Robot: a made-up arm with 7 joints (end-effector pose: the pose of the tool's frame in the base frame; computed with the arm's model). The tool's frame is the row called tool.
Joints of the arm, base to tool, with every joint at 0 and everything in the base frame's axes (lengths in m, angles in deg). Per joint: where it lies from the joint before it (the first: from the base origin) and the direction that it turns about. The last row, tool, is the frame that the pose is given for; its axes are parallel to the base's.
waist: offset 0 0 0 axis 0 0.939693 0.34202
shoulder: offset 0 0 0 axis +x
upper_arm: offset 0 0 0 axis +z
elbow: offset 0.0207 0 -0.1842 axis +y
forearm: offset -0.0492 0 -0.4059 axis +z
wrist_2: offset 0 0 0 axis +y
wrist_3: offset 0 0 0 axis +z
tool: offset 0 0 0
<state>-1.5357 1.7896 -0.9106 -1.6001 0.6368 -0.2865 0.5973</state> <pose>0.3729 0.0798 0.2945 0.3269 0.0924 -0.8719 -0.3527</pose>
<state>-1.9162 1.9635 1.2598 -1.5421 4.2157 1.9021 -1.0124</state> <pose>-0.4345 0.2196 0.0607 0.4647 -0.1982 -0.0188 0.8628</pose>
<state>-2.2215 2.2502 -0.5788 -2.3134 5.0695 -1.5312 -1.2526</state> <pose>-0.0197 -0.1111 0.3388 0.6560 -0.3253 -0.5796 0.3577</pose>
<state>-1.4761 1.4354 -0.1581 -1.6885 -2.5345 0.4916 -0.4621</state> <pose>0.1856 -0.0151 0.4292 0.2672 -0.8496 -0.3656 -0.2705</pose>
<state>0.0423 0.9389 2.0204 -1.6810 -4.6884 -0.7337 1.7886</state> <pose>-0.1840 0.3779 0.2082 0.4820 0.5318 0.6374 0.2802</pose>
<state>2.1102 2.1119 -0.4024 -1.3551 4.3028 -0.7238 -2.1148</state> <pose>-0.2741 0.4160 -0.1381 0.6013 0.5608 0.5511 0.1420</pose>
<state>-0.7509 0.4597 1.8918 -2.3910 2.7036 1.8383 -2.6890</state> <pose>-0.1544 0.2836 0.1151 0.3676 -0.7117 0.4425 0.4032</pose>
